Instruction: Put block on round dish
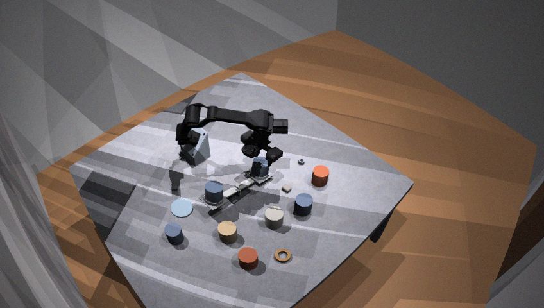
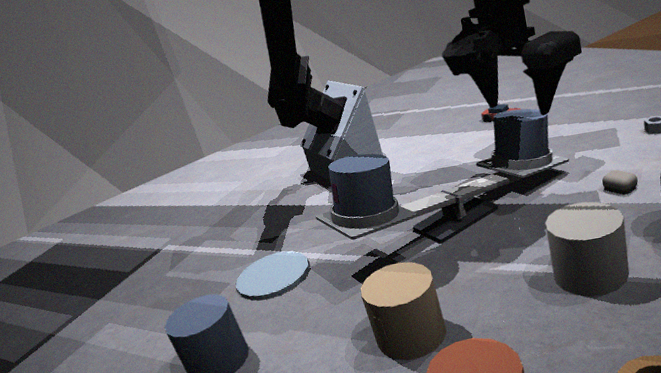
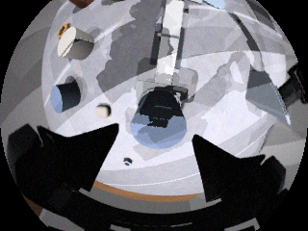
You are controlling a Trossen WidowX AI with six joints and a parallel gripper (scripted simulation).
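My gripper tip is now 6 cm above the grey block. Also, from my gripper tip: white cup (18 cm ahead, 16 cm to the right, 6 cm below); dark lump (13 cm ahead, 1 cm to the left, 9 cm below); small nut (8 cm ahead, 18 cm to the left, 9 cm below).
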